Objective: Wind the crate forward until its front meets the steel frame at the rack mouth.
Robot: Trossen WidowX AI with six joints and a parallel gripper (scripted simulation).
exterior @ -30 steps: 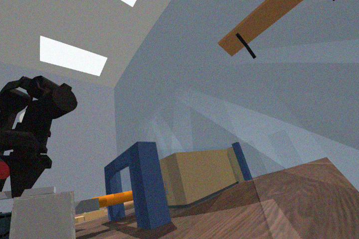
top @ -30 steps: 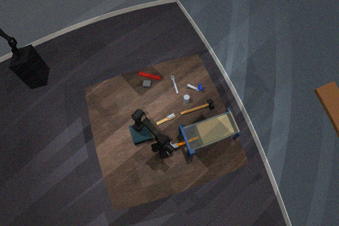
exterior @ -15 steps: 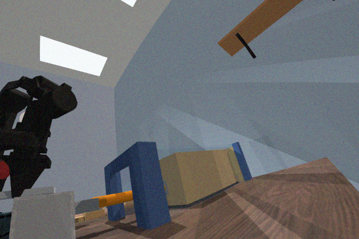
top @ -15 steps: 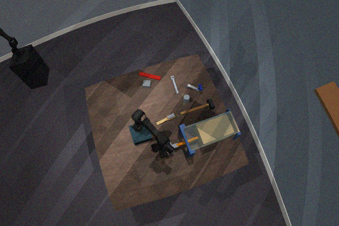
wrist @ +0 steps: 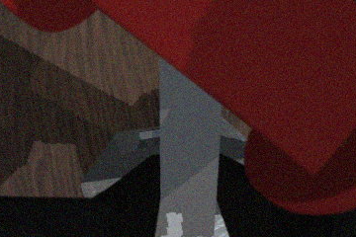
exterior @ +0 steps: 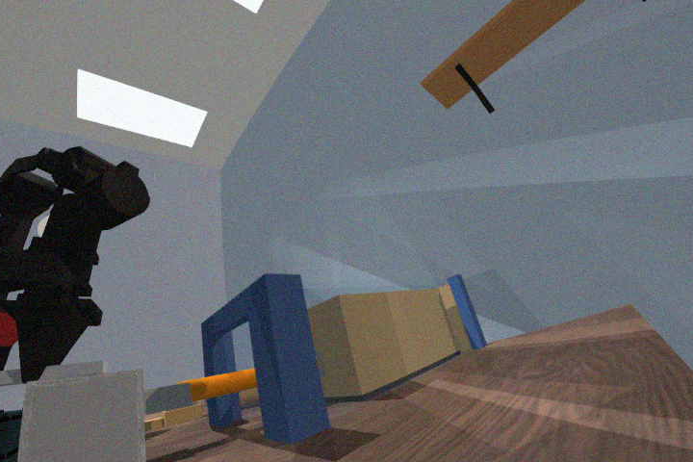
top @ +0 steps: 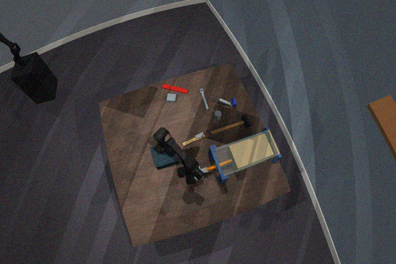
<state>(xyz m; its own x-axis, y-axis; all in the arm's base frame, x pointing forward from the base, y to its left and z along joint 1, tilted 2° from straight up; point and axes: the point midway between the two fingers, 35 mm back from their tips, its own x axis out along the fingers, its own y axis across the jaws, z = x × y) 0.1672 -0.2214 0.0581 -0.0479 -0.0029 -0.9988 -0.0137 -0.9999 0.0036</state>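
The red-knobbed winch handle lies 1 cm behind my gripper tip and 2 cm above it. The rest, counted from my gripper tip: blue steel frame 21 cm ahead, 2 cm to the left, 2 cm above; then red knob 5 cm behind, 5 cm above; then grey winch 3 cm ahead, 1 cm to the right, 6 cm below.
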